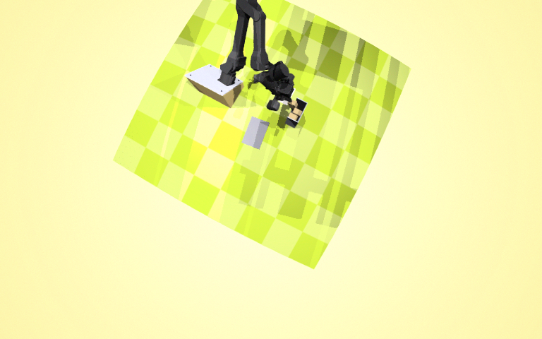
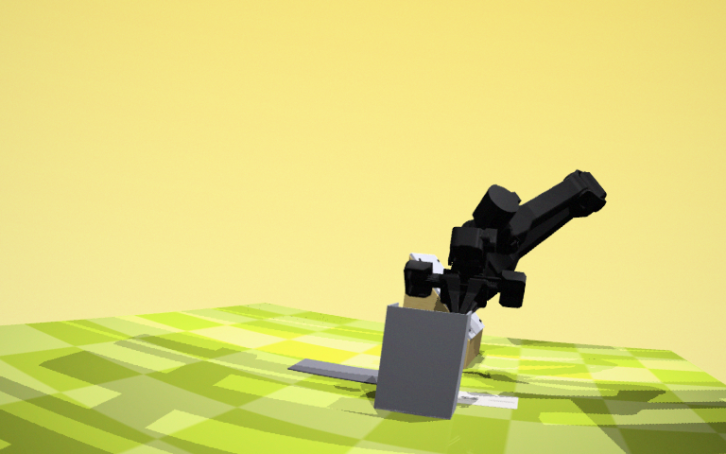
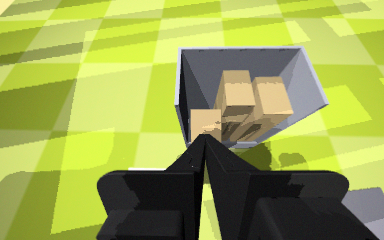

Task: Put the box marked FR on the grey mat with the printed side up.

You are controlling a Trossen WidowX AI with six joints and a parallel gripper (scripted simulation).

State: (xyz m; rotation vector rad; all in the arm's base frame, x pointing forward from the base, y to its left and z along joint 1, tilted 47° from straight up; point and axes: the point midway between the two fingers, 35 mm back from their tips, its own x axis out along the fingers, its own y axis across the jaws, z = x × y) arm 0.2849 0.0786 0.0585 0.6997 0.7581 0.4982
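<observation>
Right now the thin white slab is 12 cm below my gripper tip, 6 cm behind it and 5 cm to the left of it. From my gripper tip the other things lie so: grey mat: 21 cm to the right, 12 cm below, 7 cm behind.
</observation>
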